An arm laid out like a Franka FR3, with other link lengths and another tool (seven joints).
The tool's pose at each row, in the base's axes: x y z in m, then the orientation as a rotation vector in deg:
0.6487, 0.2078, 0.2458, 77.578, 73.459, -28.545
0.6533, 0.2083, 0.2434, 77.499, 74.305, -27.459
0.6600, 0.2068, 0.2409, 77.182, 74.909, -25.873
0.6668, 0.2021, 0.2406, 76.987, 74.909, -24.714
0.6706, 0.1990, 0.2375, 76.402, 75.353, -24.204
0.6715, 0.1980, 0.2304, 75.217, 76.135, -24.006
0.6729, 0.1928, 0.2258, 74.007, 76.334, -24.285
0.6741, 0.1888, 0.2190, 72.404, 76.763, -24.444
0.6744, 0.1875, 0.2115, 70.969, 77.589, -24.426
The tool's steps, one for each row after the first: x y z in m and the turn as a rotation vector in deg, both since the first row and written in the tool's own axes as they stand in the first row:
0.0037, 0.0031, 0.0019, -0.611, 1.009, 0.043
0.0074, 0.0075, 0.0064, -1.683, 1.957, 0.394
0.0080, 0.0122, 0.0132, -2.465, 2.357, 0.920
0.0106, 0.0134, 0.0182, -3.148, 2.646, 0.706
0.0167, 0.0109, 0.0213, -4.077, 2.802, -0.092
0.0191, 0.0089, 0.0277, -4.804, 2.335, -0.810
0.0238, 0.0061, 0.0335, -5.866, 1.929, -1.756
0.0299, 0.0029, 0.0367, -6.864, 1.961, -2.784

